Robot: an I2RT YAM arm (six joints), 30 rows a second.
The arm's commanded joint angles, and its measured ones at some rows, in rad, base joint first. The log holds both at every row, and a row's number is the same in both.
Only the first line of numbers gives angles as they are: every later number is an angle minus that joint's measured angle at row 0.
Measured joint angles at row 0:
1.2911, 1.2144, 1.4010, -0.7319, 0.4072, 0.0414
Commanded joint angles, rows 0 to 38:
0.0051, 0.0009, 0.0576, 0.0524, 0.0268, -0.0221
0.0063, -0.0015, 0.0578, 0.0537, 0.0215, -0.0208
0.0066, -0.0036, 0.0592, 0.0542, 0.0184, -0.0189
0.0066, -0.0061, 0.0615, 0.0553, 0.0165, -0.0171
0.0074, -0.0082, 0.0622, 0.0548, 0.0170, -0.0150
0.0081, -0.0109, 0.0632, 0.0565, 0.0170, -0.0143
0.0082, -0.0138, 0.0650, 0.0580, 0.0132, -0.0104
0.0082, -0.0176, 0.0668, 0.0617, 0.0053, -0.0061
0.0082, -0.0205, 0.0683, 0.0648, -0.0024, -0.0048
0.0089, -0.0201, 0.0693, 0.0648, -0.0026, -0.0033
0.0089, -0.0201, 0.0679, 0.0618, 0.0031, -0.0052
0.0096, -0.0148, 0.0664, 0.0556, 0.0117, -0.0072
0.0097, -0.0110, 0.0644, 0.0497, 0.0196, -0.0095
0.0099, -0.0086, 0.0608, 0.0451, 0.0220, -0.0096
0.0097, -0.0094, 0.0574, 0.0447, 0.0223, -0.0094
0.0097, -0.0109, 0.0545, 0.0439, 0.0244, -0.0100
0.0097, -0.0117, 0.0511, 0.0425, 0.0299, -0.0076
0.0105, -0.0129, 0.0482, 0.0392, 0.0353, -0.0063
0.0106, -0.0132, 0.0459, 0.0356, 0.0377, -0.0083
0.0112, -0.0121, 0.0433, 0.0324, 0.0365, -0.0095
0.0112, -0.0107, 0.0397, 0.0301, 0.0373, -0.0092
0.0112, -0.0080, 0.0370, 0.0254, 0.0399, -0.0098
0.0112, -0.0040, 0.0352, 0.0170, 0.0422, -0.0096
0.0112, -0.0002, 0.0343, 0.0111, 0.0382, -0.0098
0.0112, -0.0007, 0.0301, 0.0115, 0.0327, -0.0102
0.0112, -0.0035, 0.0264, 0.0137, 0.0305, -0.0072
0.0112, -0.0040, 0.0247, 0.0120, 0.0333, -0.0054
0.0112, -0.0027, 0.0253, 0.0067, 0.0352, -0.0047
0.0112, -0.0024, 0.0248, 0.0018, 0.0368, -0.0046
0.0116, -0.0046, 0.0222, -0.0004, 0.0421, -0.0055
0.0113, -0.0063, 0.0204, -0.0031, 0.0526, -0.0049
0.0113, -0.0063, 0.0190, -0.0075, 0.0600, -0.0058
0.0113, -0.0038, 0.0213, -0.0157, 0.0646, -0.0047
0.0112, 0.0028, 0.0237, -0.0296, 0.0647, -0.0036
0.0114, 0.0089, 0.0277, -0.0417, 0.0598, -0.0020
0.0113, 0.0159, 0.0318, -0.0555, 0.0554, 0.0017
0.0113, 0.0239, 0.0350, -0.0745, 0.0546, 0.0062
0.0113, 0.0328, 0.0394, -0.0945, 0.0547, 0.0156
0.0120, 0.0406, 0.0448, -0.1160, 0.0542, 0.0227
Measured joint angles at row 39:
0.0073, 0.0119, 0.0148, -0.0316, 0.0256, 0.0034
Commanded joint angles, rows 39 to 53:
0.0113, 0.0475, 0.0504, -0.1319, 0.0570, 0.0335
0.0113, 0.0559, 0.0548, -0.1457, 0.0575, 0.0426
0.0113, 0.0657, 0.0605, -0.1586, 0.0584, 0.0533
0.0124, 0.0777, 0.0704, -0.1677, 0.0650, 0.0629
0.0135, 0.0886, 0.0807, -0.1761, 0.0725, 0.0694
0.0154, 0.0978, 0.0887, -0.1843, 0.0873, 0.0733
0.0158, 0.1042, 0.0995, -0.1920, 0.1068, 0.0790
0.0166, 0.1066, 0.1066, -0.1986, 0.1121, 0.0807
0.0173, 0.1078, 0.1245, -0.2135, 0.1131, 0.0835
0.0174, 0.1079, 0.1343, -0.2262, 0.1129, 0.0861
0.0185, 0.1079, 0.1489, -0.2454, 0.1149, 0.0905
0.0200, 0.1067, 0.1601, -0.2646, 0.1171, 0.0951
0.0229, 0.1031, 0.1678, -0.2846, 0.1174, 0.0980
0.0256, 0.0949, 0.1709, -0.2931, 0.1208, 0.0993
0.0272, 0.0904, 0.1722, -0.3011, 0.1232, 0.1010
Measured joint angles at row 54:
0.0198, 0.1076, 0.1274, -0.1438, 0.0691, 0.0790
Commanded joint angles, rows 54 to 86:
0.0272, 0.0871, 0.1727, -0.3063, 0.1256, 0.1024
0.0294, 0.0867, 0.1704, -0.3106, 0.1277, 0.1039
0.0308, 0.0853, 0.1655, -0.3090, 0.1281, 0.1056
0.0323, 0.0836, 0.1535, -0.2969, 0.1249, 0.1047
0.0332, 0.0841, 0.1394, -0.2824, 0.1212, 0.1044
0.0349, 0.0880, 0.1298, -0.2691, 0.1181, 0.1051
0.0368, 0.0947, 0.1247, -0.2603, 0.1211, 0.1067
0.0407, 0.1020, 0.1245, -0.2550, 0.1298, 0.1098
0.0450, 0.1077, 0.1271, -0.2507, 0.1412, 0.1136
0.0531, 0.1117, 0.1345, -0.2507, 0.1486, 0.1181
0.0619, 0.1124, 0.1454, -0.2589, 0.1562, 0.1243
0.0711, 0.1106, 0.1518, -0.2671, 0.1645, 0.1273
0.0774, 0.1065, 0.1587, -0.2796, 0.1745, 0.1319
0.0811, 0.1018, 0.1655, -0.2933, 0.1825, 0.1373
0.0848, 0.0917, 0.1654, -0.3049, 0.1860, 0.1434
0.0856, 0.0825, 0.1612, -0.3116, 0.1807, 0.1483
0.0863, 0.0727, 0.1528, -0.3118, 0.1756, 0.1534
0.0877, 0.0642, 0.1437, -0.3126, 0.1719, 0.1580
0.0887, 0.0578, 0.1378, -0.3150, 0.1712, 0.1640
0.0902, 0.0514, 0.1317, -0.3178, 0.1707, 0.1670
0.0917, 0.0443, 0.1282, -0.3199, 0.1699, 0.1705
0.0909, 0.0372, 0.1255, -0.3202, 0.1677, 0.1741
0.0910, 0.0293, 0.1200, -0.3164, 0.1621, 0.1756
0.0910, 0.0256, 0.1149, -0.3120, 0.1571, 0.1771
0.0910, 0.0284, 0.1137, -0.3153, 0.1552, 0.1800
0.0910, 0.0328, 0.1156, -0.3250, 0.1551, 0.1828
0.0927, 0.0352, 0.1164, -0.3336, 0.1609, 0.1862
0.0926, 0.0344, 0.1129, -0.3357, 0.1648, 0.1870
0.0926, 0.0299, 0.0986, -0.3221, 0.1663, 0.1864
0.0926, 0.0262, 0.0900, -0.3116, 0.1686, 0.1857
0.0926, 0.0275, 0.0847, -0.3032, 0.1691, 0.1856
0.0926, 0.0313, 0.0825, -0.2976, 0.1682, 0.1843
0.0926, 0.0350, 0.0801, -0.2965, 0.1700, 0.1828
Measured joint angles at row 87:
0.0877, 0.0504, 0.1014, -0.2281, 0.1408, 0.1762
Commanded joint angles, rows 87 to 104:
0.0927, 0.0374, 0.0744, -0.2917, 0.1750, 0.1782
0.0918, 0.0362, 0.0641, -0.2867, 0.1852, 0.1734
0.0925, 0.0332, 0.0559, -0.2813, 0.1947, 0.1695
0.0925, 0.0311, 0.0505, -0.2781, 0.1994, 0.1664
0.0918, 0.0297, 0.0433, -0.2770, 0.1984, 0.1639
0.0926, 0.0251, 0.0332, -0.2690, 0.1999, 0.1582
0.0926, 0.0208, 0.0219, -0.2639, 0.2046, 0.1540
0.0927, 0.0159, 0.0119, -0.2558, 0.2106, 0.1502
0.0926, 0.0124, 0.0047, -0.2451, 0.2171, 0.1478
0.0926, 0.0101, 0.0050, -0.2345, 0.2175, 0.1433
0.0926, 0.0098, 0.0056, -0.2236, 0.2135, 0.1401
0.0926, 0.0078, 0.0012, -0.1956, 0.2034, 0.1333
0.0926, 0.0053, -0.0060, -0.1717, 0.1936, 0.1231
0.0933, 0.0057, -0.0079, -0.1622, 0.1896, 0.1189
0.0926, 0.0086, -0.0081, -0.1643, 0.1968, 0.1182
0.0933, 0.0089, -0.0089, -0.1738, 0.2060, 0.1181
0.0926, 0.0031, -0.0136, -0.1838, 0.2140, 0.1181
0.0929, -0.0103, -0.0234, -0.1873, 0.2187, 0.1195
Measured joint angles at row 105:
0.0988, 0.0080, 0.0126, -0.1274, 0.1667, 0.1450
